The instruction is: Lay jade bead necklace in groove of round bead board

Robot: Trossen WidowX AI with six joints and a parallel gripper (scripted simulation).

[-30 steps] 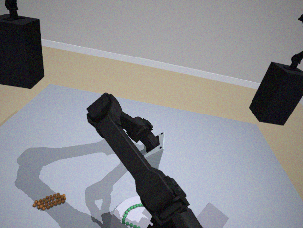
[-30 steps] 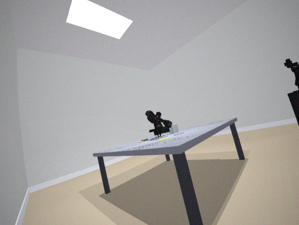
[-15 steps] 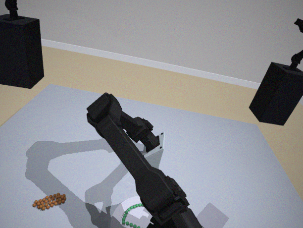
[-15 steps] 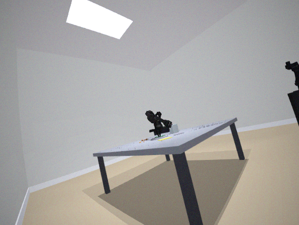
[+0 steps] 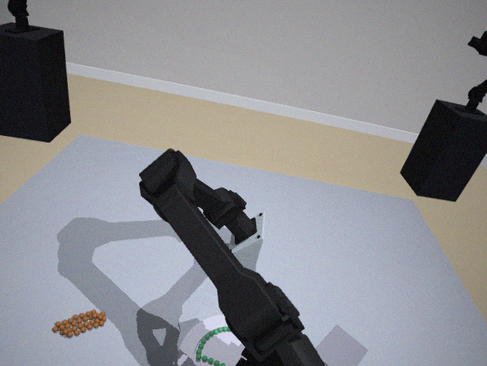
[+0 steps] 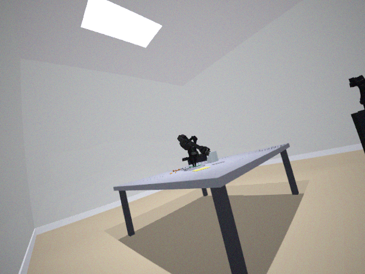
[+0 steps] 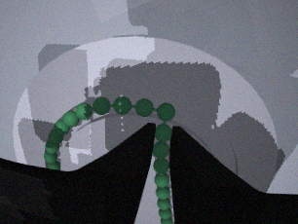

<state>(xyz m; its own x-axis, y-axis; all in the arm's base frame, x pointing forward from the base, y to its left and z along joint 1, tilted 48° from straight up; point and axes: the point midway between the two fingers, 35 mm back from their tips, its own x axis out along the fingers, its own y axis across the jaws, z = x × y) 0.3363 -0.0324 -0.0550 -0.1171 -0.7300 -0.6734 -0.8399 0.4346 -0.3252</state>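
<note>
My gripper tip is 4 cm past the round bead board, 4 cm to the left of it and 1 cm above it. The rest, counted from my gripper tip: yellow strip: 16 cm ahead, 19 cm to the left, 1 cm below; flat grey square: 8 cm behind, 20 cm to the left, 1 cm below.
</note>
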